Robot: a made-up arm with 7 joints. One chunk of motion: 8 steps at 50 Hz.
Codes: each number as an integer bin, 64 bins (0 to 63) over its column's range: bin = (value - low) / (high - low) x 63, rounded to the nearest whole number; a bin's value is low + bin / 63 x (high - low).
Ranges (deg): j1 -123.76..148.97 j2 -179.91..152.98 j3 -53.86..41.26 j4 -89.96..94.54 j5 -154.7..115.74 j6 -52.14..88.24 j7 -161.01..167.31
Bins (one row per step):
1: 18 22 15 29 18 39 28
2: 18 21 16 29 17 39 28
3: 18 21 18 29 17 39 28
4: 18 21 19 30 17 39 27
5: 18 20 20 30 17 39 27
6: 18 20 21 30 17 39 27
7: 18 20 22 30 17 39 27
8: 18 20 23 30 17 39 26
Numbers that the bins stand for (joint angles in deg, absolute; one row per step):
1: -45.84 -63.66 -31.21 -5.03 -77.43 34.76 -15.09
2: -45.84 -68.95 -29.70 -5.03 -81.72 34.76 -15.09
3: -45.84 -68.95 -26.68 -5.03 -81.72 34.76 -15.09
4: -45.84 -68.95 -25.17 -2.10 -81.72 34.76 -20.30
5: -45.84 -74.23 -23.66 -2.10 -81.72 34.76 -20.30
6: -45.84 -74.23 -22.15 -2.10 -81.72 34.76 -20.30
7: -45.84 -74.23 -20.64 -2.10 -81.72 34.76 -20.30
8: -45.84 -74.23 -19.13 -2.10 -81.72 34.76 -25.51

